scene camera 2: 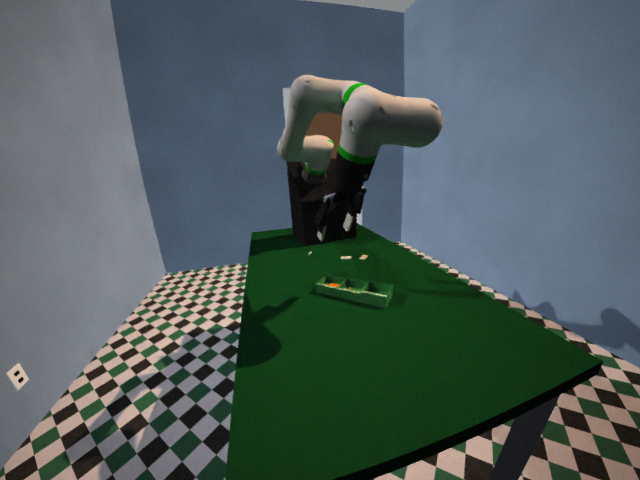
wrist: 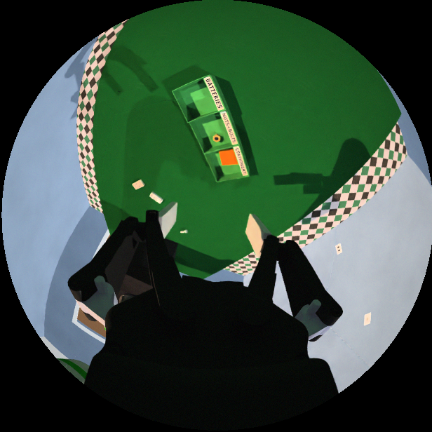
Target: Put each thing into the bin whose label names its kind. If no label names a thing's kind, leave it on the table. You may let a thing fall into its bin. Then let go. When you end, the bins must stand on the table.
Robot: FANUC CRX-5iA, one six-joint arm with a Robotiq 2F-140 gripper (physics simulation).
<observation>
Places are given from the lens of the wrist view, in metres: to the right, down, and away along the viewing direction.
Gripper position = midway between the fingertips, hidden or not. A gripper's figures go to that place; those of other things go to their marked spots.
gripper [wrist: 212, 217]: -0.01, 0.00, 0.20
green three-compartment bin tray [wrist: 202, 103]: -0.03, -0.23, 0.26
</observation>
